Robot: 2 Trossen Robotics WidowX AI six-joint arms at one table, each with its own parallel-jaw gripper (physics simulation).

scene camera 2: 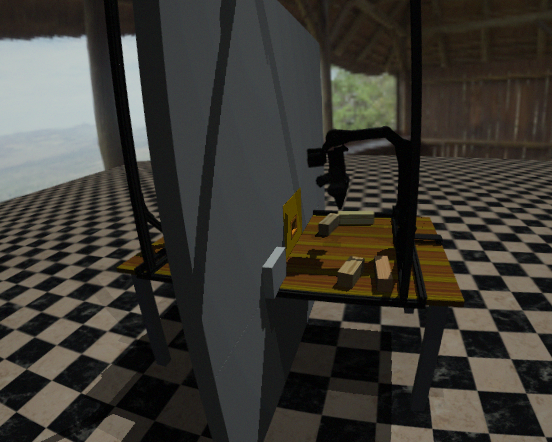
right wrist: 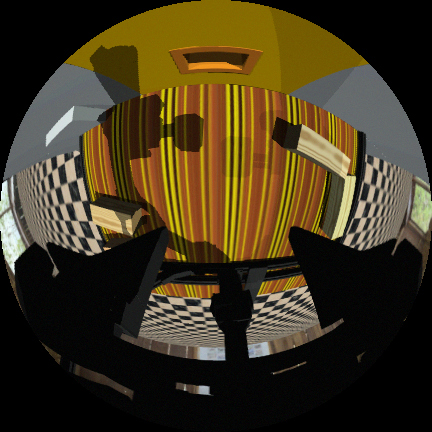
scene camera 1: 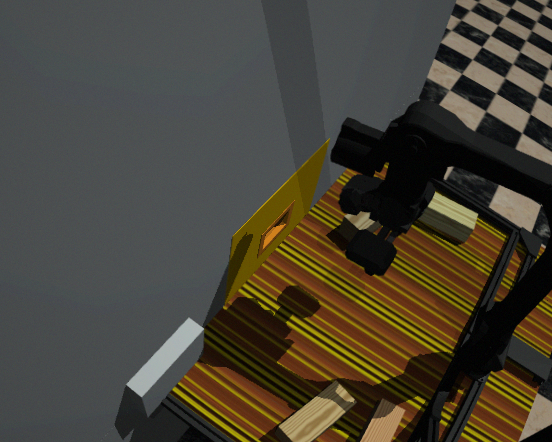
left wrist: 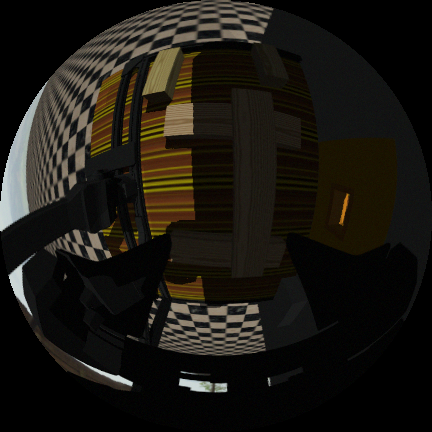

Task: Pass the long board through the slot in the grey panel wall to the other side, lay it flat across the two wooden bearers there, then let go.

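Pixels of known places: left gripper, fingertip midpoint: [left wrist: 230, 239]; right gripper, fingertip midpoint: [scene camera 2: 341, 205] [right wrist: 230, 232]; left arm's base, link origin: [left wrist: 124, 188]; right arm's base, link origin: [right wrist: 229, 276] [scene camera 1: 474, 361].
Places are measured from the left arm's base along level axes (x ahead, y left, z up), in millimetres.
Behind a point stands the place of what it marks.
The long board [left wrist: 252, 190] {x 255, y -10, z 51 mm} lies flat across two wooden bearers in the left wrist view, the upper bearer [left wrist: 178, 120] {x 139, y 114, z 19 mm} and the lower bearer [left wrist: 200, 246] {x 166, y -124, z 19 mm}. The board's ends reach past both. My left gripper [left wrist: 230, 239] {x 215, y -25, z 165 mm} is open and empty above the lower bearer and the board's lower part. The grey panel wall [scene camera 1: 150, 150] {x 483, y -325, z 474 mm} [scene camera 2: 245, 150] {x 482, y -461, z 418 mm} carries a yellow plate [scene camera 1: 312, 172] {x 484, y 62, z 132 mm} [left wrist: 370, 165] {x 432, y 57, z 134 mm} [right wrist: 310, 45] around the orange-rimmed slot [scene camera 1: 275, 232] {x 480, y -27, z 44 mm} [left wrist: 344, 207] [right wrist: 216, 62] {x 473, y -34, z 44 mm}. No board shows in the slot. My right gripper [scene camera 2: 340, 204] {x 667, y -27, z 152 mm} [right wrist: 230, 232] {x 667, y -27, z 152 mm} is open and empty above the striped table.
On the right arm's side, several loose wooden blocks lie near the table edges, including a block [scene camera 1: 317, 412] {x 722, y -257, z 28 mm} [scene camera 2: 350, 272] {x 726, y -309, z 28 mm} [right wrist: 114, 217] {x 721, y -238, z 28 mm} and another block [scene camera 1: 450, 217] {x 734, y 255, z 27 mm} [scene camera 2: 356, 218] {x 709, y 250, z 8 mm}. Two more blocks [left wrist: 164, 72] {x 107, y 239, z 28 mm} [left wrist: 270, 65] {x 314, y 254, z 28 mm} lie beyond the upper bearer. A pale block [scene camera 1: 165, 357] {x 498, y -344, z 81 mm} [scene camera 2: 275, 270] {x 513, y -386, z 57 mm} juts from the wall.
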